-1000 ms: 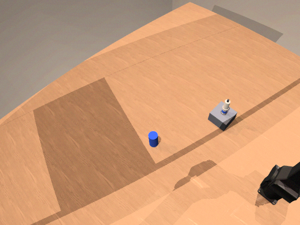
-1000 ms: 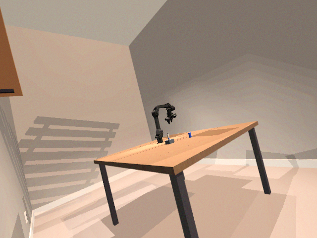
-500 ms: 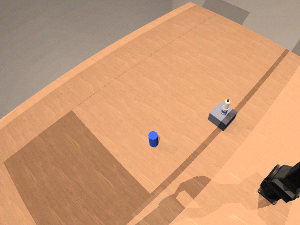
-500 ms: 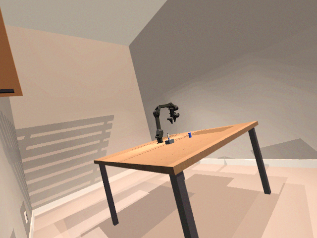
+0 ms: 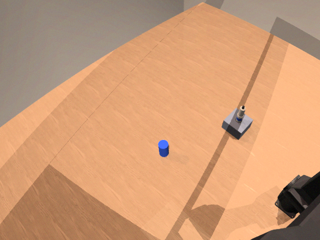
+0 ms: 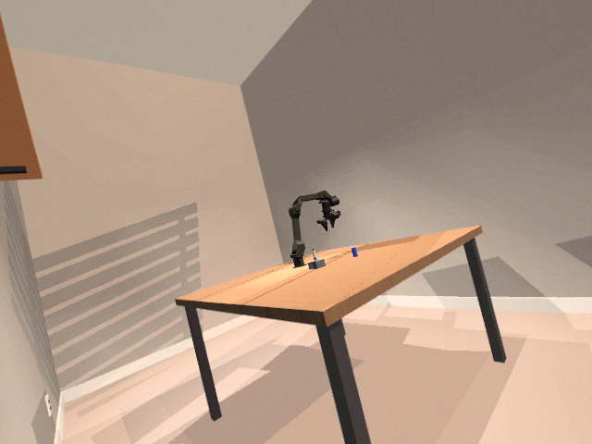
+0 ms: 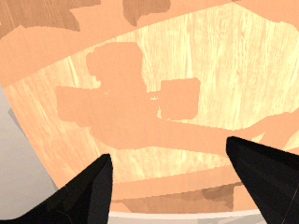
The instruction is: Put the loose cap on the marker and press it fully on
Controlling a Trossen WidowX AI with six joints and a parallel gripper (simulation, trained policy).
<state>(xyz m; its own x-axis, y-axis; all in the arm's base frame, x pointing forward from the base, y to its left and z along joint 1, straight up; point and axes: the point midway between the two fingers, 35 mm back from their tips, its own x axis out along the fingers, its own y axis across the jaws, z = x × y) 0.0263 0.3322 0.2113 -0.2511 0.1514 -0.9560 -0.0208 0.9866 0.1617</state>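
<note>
Right now the blue cap is 34 cm ahead of my gripper tip, 21 cm to the right of it and 15 cm below it. Round my gripper tip: grey holder block 24 cm ahead, 43 cm to the right, 16 cm below.
</note>
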